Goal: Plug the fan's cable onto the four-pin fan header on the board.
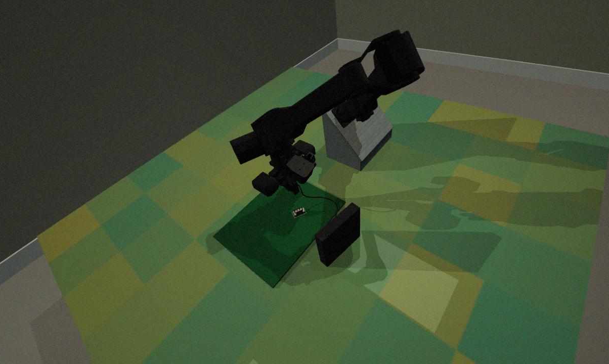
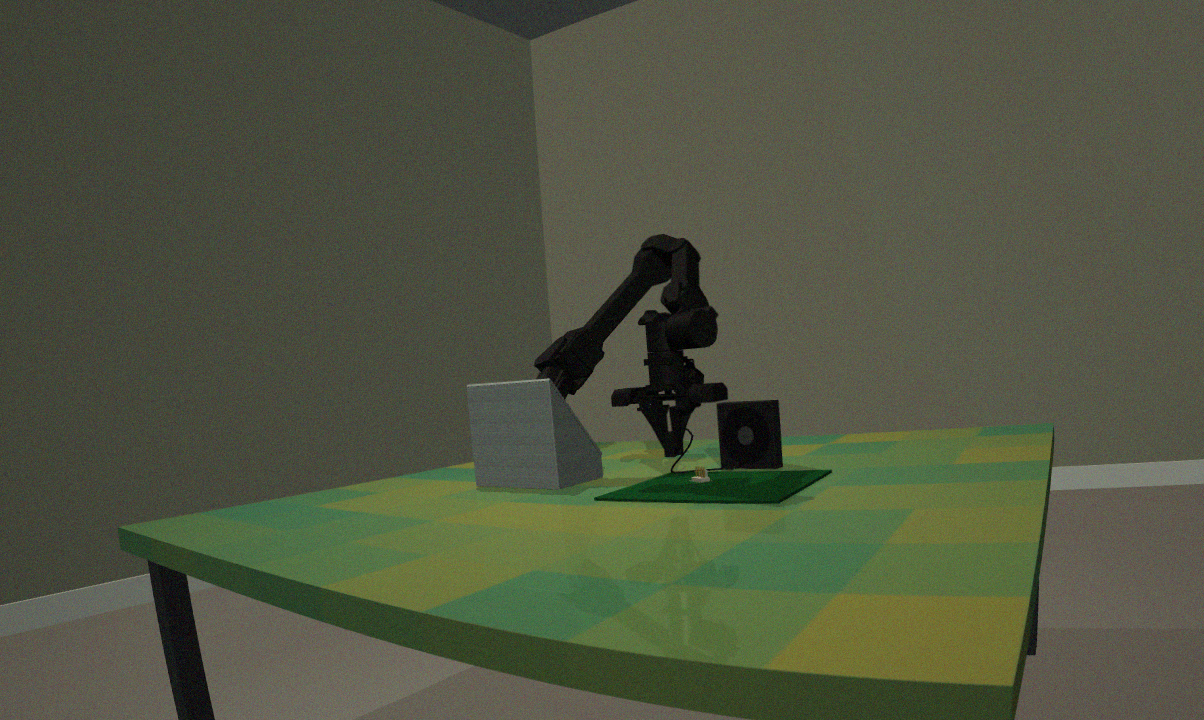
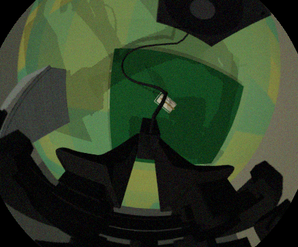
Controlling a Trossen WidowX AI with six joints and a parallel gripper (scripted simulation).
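My gripper tip is 7 cm short of the dark green board, 1 cm to the right of it and 8 cm above it. From my gripper tip the other things lie so: black fan: 4 cm ahead, 19 cm to the left; black plug: 1 cm to the left, 1 cm above.
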